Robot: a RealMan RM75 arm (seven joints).
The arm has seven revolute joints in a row. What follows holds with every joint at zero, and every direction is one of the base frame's. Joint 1 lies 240.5 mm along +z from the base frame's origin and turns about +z. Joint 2 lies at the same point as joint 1 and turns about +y. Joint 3 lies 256.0 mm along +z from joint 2 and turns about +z. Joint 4 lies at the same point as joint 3 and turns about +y. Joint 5 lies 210.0 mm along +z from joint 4 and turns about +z. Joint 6 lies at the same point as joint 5 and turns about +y. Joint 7 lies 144.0 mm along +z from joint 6 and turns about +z. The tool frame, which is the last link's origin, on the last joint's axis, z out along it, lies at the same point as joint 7; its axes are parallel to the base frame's.
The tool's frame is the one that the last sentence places.
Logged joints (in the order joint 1, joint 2, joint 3, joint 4, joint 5, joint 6, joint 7), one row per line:
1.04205 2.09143 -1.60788 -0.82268 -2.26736 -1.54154 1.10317
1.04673 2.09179 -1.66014 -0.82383 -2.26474 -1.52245 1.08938
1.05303 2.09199 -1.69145 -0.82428 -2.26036 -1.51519 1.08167
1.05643 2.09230 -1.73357 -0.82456 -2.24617 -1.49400 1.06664
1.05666 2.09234 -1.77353 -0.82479 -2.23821 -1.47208 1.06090
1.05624 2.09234 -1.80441 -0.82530 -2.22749 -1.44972 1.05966
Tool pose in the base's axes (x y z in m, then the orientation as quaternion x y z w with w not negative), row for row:
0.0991 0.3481 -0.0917 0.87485 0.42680 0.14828 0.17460
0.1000 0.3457 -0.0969 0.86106 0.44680 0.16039 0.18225
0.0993 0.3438 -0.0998 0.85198 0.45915 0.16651 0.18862
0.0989 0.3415 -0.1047 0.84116 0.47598 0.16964 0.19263
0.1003 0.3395 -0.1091 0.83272 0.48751 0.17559 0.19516
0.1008 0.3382 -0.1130 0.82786 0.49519 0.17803 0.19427
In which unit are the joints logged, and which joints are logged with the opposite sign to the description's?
The joints are logged in radians. Opposite sign: none.
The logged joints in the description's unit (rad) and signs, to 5 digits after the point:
1.04205 2.09143 -1.60788 -0.82268 -2.26736 -1.54154 1.10317
1.04673 2.09179 -1.66014 -0.82383 -2.26474 -1.52245 1.08938
1.05303 2.09199 -1.69145 -0.82428 -2.26036 -1.51519 1.08167
1.05643 2.09230 -1.73357 -0.82456 -2.24617 -1.49400 1.06664
1.05666 2.09234 -1.77353 -0.82479 -2.23821 -1.47208 1.06090
1.05624 2.09234 -1.80441 -0.82530 -2.22749 -1.44972 1.05966

